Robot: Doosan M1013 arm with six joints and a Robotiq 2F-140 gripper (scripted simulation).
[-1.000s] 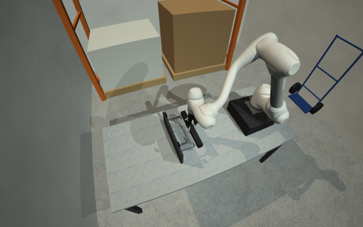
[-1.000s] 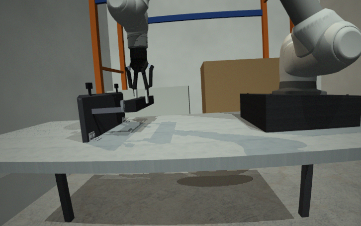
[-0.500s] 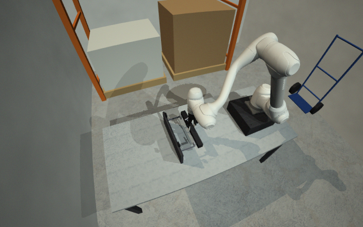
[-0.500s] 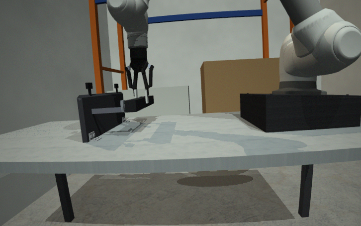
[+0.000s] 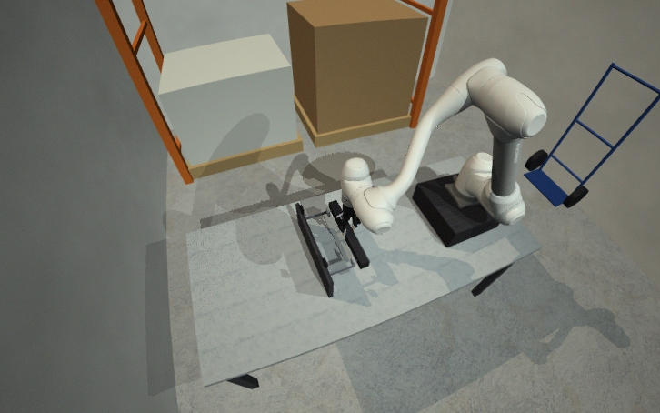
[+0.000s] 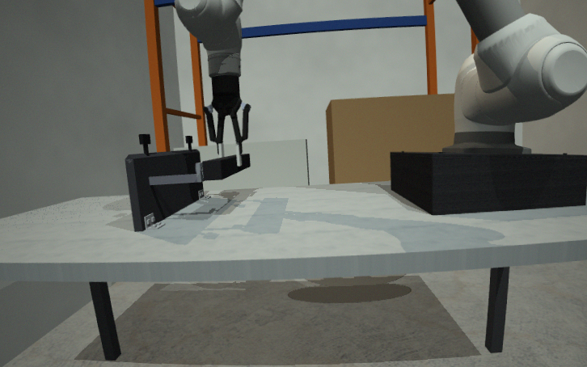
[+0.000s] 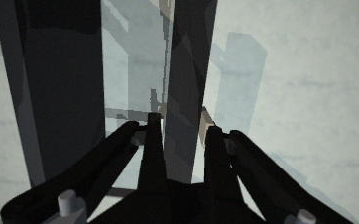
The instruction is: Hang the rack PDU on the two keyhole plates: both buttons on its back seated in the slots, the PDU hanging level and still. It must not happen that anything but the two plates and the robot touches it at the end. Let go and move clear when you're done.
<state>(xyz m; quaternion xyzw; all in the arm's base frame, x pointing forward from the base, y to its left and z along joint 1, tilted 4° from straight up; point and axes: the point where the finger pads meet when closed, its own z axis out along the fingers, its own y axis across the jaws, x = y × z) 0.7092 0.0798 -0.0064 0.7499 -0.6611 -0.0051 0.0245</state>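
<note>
My gripper is now 30 mm above the rack PDU and 20 mm short of it. Round my hand: mounting board: 180 mm ahead, 70 mm below, 20 mm to the left.
</note>
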